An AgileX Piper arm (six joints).
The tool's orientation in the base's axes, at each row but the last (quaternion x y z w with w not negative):
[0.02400 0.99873 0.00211 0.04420]
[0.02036 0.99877 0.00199 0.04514]
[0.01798 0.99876 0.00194 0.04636]
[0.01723 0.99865 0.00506 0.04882]
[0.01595 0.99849 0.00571 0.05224]
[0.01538 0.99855 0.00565 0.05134]
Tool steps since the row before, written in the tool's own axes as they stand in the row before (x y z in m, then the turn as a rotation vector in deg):
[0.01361 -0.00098 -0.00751 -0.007 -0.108 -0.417]
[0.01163 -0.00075 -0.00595 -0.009 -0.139 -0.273]
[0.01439 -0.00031 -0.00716 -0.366 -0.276 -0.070]
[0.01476 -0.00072 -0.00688 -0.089 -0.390 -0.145]
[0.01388 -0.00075 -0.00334 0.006 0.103 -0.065]
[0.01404 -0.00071 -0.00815 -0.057 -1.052 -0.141]
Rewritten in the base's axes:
[-0.01425 -0.00034 0.00627 -0.035 -0.109 0.415]
[-0.01214 -0.00029 0.00487 -0.021 -0.140 0.272]
[-0.01499 0.00019 0.00580 0.348 -0.289 0.102]
[-0.01538 -0.00026 0.00540 0.061 -0.394 0.148]
[-0.01417 -0.00033 0.00187 -0.010 0.103 0.065]
[-0.01482 -0.00035 0.00666 0.010 -1.055 0.133]

